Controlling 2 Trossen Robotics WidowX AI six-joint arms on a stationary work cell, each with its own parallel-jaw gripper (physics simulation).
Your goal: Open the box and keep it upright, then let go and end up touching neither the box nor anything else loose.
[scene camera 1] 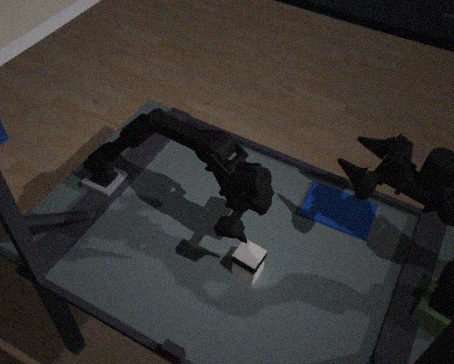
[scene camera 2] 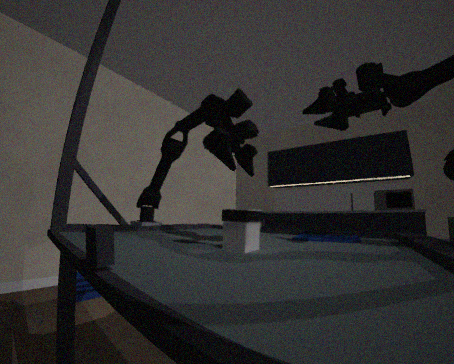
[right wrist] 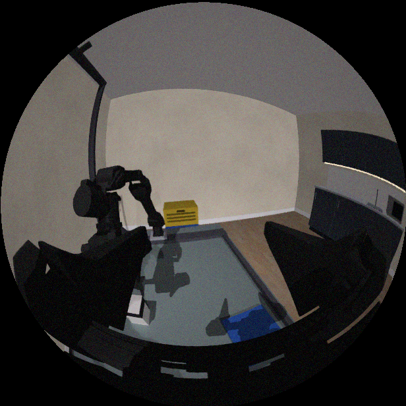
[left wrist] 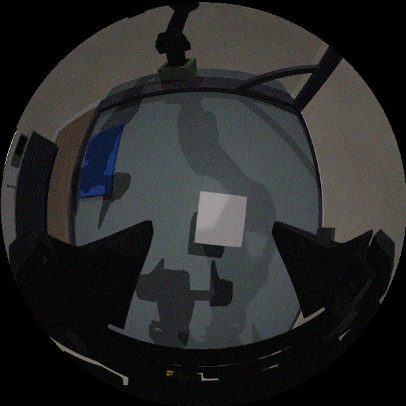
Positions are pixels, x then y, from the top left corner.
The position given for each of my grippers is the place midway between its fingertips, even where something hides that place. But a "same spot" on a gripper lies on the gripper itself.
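Scene:
My right gripper is out of frame in the left wrist view. You can see my right gripper in scene camera 1, in the right wrist view and in scene camera 2 (308, 118). On my right gripper, (scene camera 1: 381, 147) and (right wrist: 315, 269) are the same spot. My left gripper shows in scene camera 2, in the left wrist view, in scene camera 1 (253, 228) and in the right wrist view (121, 281). And on my left gripper, (left wrist: 331, 292) and (scene camera 2: 221, 148) are the same spot.

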